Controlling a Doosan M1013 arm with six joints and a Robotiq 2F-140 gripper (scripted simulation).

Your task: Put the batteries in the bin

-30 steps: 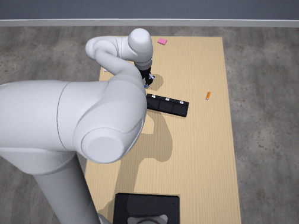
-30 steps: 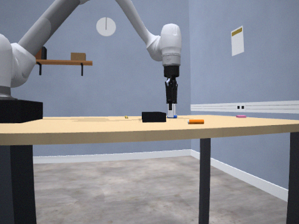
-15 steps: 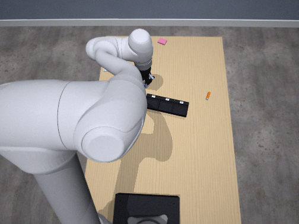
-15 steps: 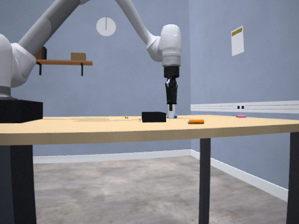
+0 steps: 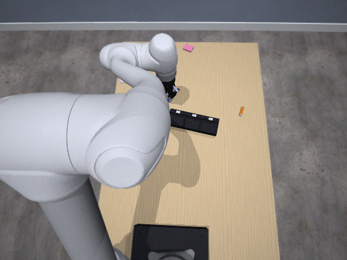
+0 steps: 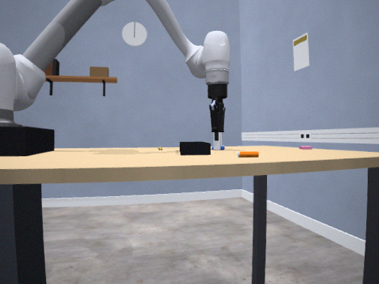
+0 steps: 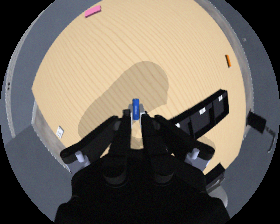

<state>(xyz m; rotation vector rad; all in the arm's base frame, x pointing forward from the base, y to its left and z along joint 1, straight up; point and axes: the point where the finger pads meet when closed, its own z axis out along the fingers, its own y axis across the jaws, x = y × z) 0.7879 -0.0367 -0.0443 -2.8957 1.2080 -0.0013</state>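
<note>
Right now the orange battery is 36 cm to the right of my hand, 10 cm behind it and 3 cm below it. The rest, counted from my hand: blue battery: 3 cm below; small brass piece: 21 cm behind, 8 cm to the left, 3 cm below; black bin: 15 cm behind, 11 cm to the right, 2 cm below.
</note>
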